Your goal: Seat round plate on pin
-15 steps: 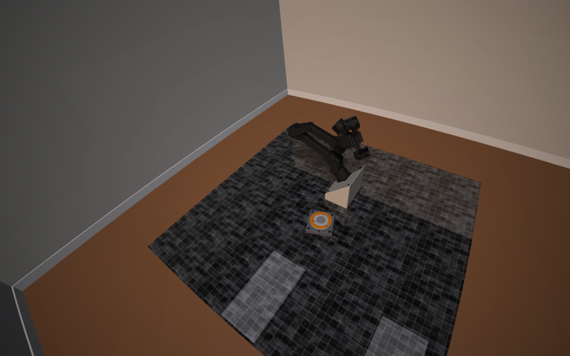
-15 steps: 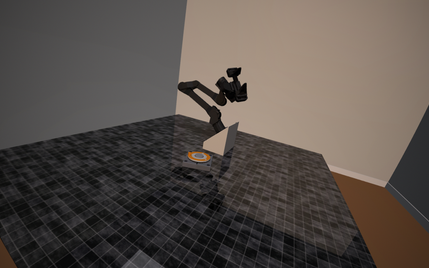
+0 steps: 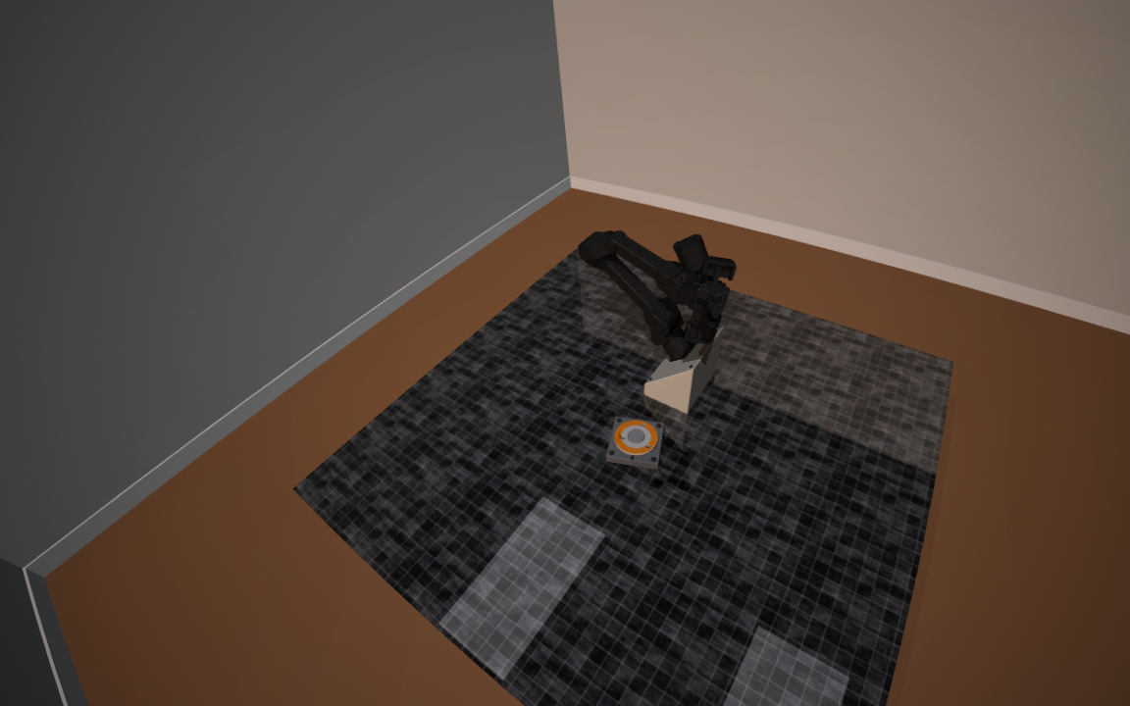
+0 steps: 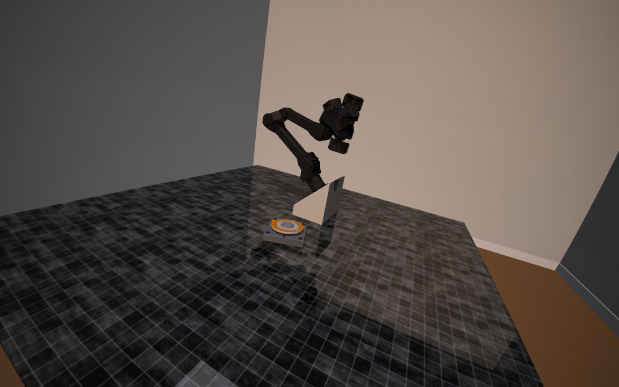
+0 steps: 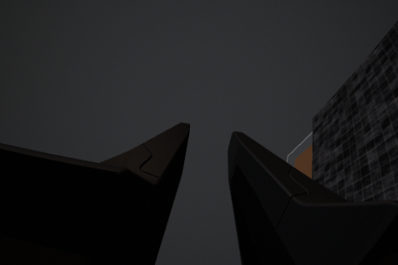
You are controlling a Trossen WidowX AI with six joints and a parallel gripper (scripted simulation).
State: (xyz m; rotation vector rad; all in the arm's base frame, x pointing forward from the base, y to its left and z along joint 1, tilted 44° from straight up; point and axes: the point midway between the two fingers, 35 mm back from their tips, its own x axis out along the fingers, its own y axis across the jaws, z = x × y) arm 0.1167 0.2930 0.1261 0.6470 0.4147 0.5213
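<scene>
Right now the grey square base is 90 mm ahead of my gripper tip, 110 mm to the right of it and 360 mm below it.
</scene>
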